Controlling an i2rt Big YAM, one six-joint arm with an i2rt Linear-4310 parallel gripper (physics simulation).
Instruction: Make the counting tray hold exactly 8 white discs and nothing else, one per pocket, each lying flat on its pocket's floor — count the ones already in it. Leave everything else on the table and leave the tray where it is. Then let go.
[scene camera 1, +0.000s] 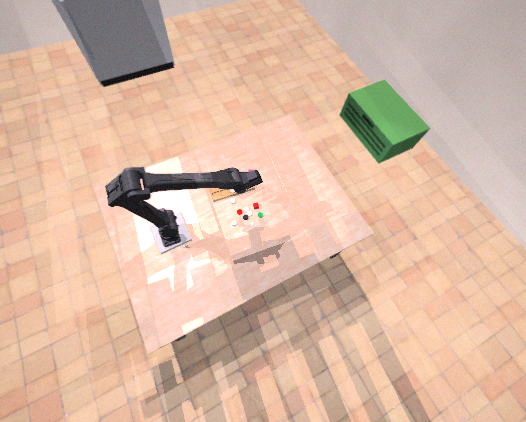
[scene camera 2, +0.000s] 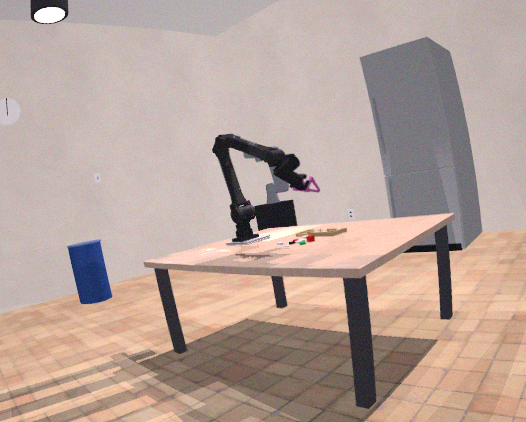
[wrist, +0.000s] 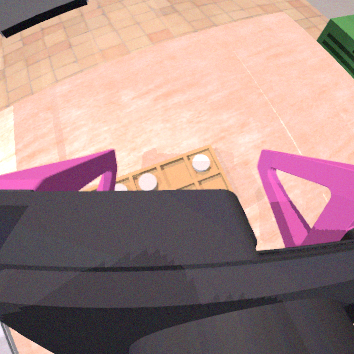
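The wooden counting tray (scene camera 1: 217, 197) (scene camera 2: 327, 233) (wrist: 175, 173) lies on the table, partly hidden by the arm. In the wrist view its far row shows a white disc (wrist: 201, 162) in the end pocket, an empty pocket, another white disc (wrist: 147, 181), and a partly hidden white disc (wrist: 120, 187). The near pockets are mostly hidden. A loose white disc (scene camera 1: 233, 201) lies just in front of the tray. More white discs, such as one white disc (scene camera 1: 234, 223), lie farther forward. My gripper (scene camera 2: 311, 185) (wrist: 190, 157) is open and empty, high above the table near the tray.
Among the loose white discs lie a red disc (scene camera 1: 239, 212), a black disc (scene camera 1: 245, 217) and a green disc (scene camera 1: 260, 215). A red cube (scene camera 1: 256, 205) (scene camera 2: 310, 238) is beside them. The arm's base plate (scene camera 1: 182, 241) is at the left. A green cabinet (scene camera 1: 387, 120) stands beyond the table.
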